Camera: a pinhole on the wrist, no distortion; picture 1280 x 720 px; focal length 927.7 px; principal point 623.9 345.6 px. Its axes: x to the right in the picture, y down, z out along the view. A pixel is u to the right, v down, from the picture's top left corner.
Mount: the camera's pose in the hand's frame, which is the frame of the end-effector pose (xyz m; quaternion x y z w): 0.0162 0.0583 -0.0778 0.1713 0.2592 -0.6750 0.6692
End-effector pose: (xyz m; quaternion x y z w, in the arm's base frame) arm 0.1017 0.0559 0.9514 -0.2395 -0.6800 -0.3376 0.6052
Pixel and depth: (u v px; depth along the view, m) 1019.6 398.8 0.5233
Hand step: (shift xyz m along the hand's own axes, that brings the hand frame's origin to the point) 0.0963 -0.4257 0.2118
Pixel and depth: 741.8 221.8 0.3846
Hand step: 0.0075 -0.2058 0.2105
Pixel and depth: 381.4 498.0 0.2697
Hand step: 0.0946 -0.0391 0.1752
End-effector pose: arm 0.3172 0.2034 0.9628 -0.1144 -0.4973 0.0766 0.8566
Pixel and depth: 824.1 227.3 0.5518
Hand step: 0.0048 -0.3604 0.3071
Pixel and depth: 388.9 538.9 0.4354
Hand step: 0.1616 -0.1013 0.3264
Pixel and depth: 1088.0 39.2 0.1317
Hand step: -0.0147 -0.0730 -0.0044
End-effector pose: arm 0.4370 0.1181 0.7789 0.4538 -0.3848 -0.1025 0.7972
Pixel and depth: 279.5 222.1 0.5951
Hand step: 0.0165 -0.1088 0.5397
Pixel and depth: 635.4 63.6 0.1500
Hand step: -0.0118 -0.0315 0.0477
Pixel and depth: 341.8 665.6 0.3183
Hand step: 0.1664 -0.0439 0.2218
